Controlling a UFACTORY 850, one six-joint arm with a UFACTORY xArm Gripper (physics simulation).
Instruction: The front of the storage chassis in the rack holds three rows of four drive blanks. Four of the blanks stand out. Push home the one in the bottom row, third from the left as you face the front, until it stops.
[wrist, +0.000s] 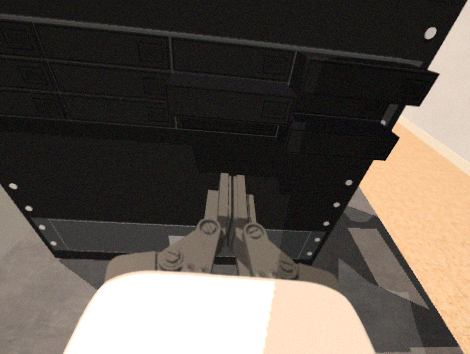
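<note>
The storage chassis front shows dark drive blanks across the upper wrist view. The bottom-row blank third from the left shows as a narrow strip with a pale outline. It appears to sit back in line with the front; the blank above it hides its upper part. That middle-row blank stands out. At the right, a top-row blank and a bottom-row blank also stand out. My gripper is shut and empty, its tips below the bottom row in the view and apart from the blanks.
A dark panel lies below the drive rows, with a grey strip under it. Pale round screws line the rack's sides. The two protruding right-hand blanks reach out near the rack's right edge. A wooden floor shows at the right.
</note>
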